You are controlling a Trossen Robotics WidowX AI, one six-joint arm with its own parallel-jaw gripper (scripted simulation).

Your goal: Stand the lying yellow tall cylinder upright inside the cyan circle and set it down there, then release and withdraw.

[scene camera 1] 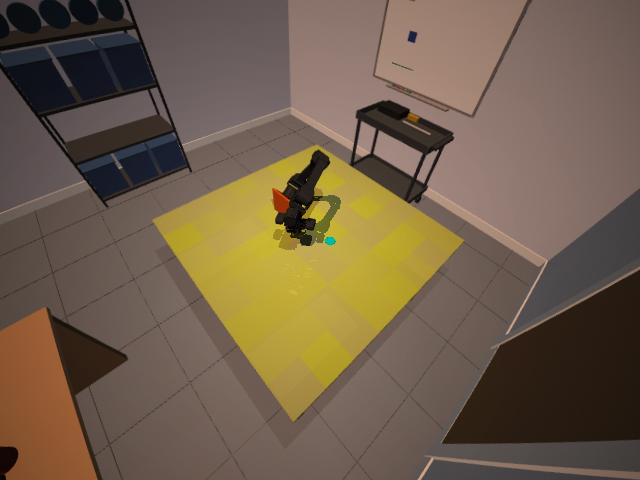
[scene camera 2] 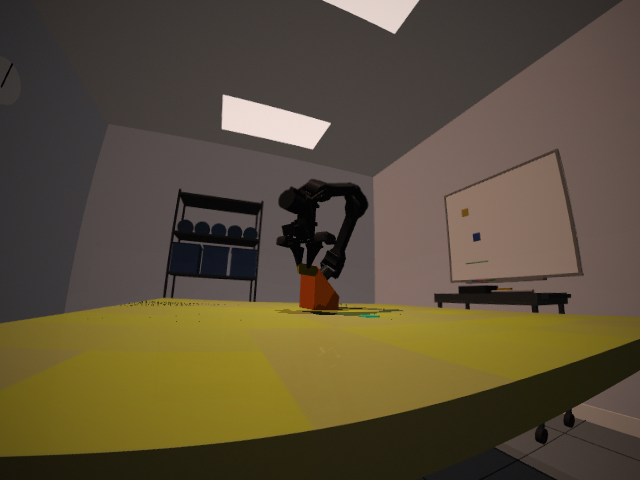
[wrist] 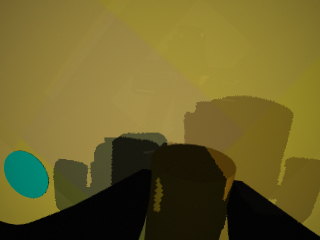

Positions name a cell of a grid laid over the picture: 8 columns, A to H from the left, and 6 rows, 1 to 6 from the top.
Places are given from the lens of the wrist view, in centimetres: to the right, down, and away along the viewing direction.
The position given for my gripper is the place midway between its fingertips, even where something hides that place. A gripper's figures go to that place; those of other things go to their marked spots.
my gripper (wrist: E5): 1, 3, 10
cyan circle (wrist: A5): -14, 7, 27
